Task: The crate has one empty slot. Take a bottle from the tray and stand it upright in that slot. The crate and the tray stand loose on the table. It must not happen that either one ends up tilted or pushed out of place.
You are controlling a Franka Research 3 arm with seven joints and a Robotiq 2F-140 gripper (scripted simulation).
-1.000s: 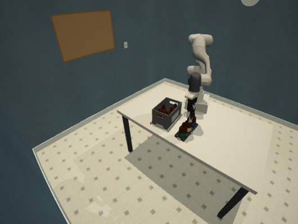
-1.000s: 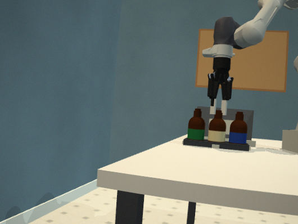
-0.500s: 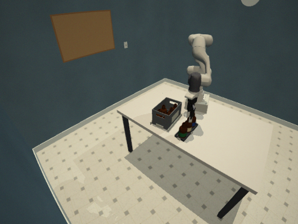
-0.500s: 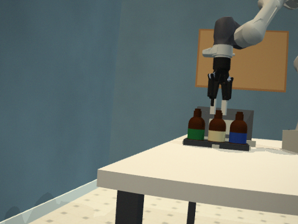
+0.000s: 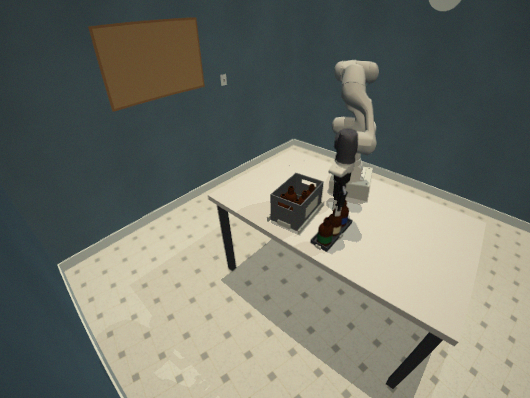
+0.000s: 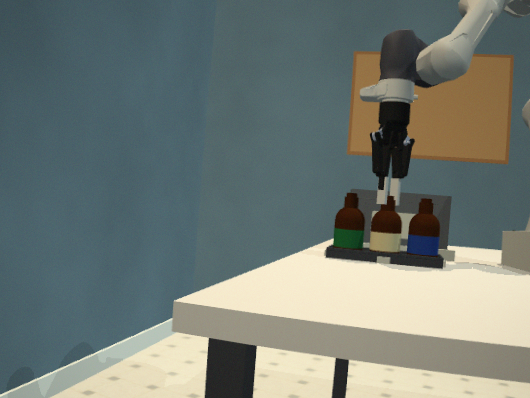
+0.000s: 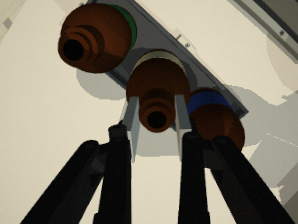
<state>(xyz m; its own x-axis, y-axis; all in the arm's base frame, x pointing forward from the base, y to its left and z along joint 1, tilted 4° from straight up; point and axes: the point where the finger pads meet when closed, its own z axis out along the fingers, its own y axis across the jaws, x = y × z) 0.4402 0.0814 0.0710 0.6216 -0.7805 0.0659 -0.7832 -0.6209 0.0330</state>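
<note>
Now: hand 90 mm short of the green-labelled bottle, 90 mm above it and 10 mm to the left of it. From my hand the other things lie so: grey crate (250 mm to the right, 90 mm below, 50 mm behind); then dark tray (160 mm below); then blue-labelled bottle (90 mm below, 90 mm behind, 10 mm to the left).
</note>
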